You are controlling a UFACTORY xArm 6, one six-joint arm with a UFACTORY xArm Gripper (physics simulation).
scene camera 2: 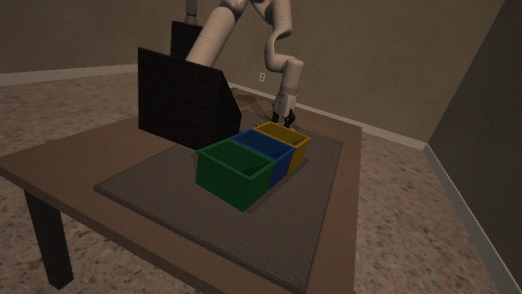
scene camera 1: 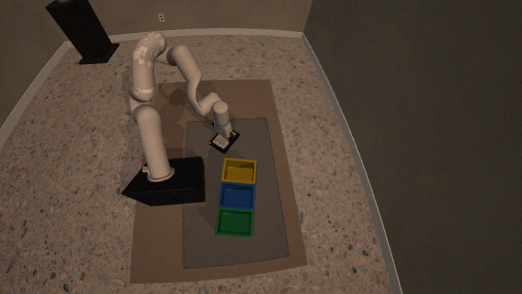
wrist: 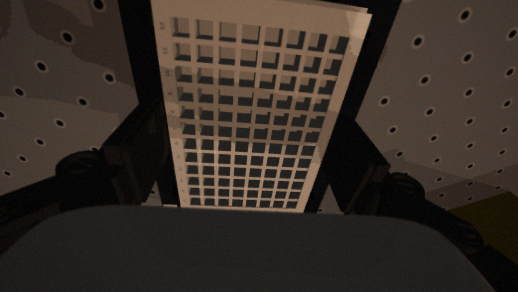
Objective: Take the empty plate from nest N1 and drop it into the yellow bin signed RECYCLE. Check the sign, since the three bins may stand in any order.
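Places are measured from the arm's base along level axes (x ahead, y left, z up), in centimetres.
Pixels of known places: gripper, fingertip midpoint: (scene camera 1: 224, 137) (wrist: 250, 131); arm's base at its link origin: (scene camera 2: 190, 80) (scene camera 1: 161, 174).
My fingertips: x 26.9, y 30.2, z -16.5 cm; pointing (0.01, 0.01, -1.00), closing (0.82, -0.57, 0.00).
For each thing: its top centre in the pictures, then the offset to it from my fingertips. "spot": a spot on its surface instead. Level surfaces: height alone.
- yellow bin at its top centre: (scene camera 2: 263, 143) (scene camera 1: 236, 195) dx +8.2, dy -36.9, dz +7.7 cm
- green bin at a spot on its surface: (scene camera 2: 220, 185) spot: dx +6.8, dy -55.6, dz +1.6 cm
- grey perforated board at its surface level: dz -2.2 cm
A pale, gridded plate (scene camera 1: 220, 142) (wrist: 252, 112) lies flat in a black nest (scene camera 1: 231, 142) (wrist: 137, 50). Its wells look empty, and no nest label is readable. My gripper (scene camera 1: 225, 134) (scene camera 2: 283, 123) (wrist: 250, 131) is open, pointing down at the plate; the dark fingers appear on either side of it in the wrist view, with nothing held. The plate appears slightly turned between them. The yellow bin (scene camera 1: 240, 160) (scene camera 2: 299, 157) (wrist: 492, 225) is the bin nearest the nest. No RECYCLE sign shows in these views.
The blue bin (scene camera 1: 221, 196) (scene camera 2: 281, 173) stands against the yellow one, and the green bin (scene camera 1: 234, 234) (scene camera 2: 220, 185) stands beyond it. All are on a grey perforated board (scene camera 1: 200, 250) (scene camera 2: 280, 240). The black arm base block (scene camera 1: 182, 195) (scene camera 2: 175, 105) is beside the bins.
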